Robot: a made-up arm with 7 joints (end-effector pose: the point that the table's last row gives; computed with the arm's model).
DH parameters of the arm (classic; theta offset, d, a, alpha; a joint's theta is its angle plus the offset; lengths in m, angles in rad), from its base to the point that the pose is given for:
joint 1: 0 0.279 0 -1.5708
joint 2: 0 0 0 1.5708
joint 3: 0 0.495 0.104 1.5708
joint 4: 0 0 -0.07 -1.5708
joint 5: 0 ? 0 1.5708
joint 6: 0 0 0.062 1.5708
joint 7: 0 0 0 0
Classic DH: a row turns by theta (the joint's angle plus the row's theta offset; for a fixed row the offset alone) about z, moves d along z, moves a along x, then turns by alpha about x.
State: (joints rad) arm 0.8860 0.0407 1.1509 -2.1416 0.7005 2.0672 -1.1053
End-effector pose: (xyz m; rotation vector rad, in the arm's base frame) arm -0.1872 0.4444 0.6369 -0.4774 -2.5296 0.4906
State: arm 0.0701 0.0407 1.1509 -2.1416 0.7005 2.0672 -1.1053
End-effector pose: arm 0.1954 0.4408 0.6369 -1.4054 -2.0789 0.1689
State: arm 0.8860 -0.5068 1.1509 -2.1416 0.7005 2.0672 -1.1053
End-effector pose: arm -0.3259 0.2745 0.7021 -0.4267 -2.8547 -0.1493
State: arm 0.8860 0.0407 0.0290 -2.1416 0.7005 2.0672 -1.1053
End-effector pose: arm 0.3140 0.3762 0.6261 -1.7324 -1.8565 0.0694
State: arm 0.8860 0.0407 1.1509 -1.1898 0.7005 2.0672 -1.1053
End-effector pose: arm -0.1549 0.4097 0.9935 -0.0722 -2.0524 -0.4577
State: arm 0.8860 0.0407 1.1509 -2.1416 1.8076 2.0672 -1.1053
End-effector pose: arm -0.1720 0.4337 0.6120 -0.9395 -1.4061 0.7878
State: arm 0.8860 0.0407 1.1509 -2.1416 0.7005 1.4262 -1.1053
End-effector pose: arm -0.2055 0.4233 0.6095 -0.1968 -2.4848 1.3103
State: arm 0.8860 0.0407 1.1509 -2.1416 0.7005 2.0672 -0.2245
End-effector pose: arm -0.1872 0.4444 0.6369 -1.5946 -2.2012 0.7830
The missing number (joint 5, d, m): 0.327
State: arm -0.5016 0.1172 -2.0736 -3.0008 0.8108 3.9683 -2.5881
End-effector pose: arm -0.1956 -0.1173 0.5244 2.3376 -1.0210 -1.4223
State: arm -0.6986 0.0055 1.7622 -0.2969 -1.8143 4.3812 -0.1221
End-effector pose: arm 0.0445 0.1119 1.0499 -1.4541 0.8058 2.0292
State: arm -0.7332 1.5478 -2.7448 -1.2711 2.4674 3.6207 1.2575
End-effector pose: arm 0.3687 -0.4877 0.6577 -0.2222 -0.0234 3.0133
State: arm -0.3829 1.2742 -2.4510 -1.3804 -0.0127 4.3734 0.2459
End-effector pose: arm 0.4064 -0.4046 0.7228 0.7897 0.8758 0.4203
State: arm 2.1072 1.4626 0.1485 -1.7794 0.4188 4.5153 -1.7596
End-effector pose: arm -0.3289 0.4524 -0.0405 0.3239 -2.5129 -1.7784
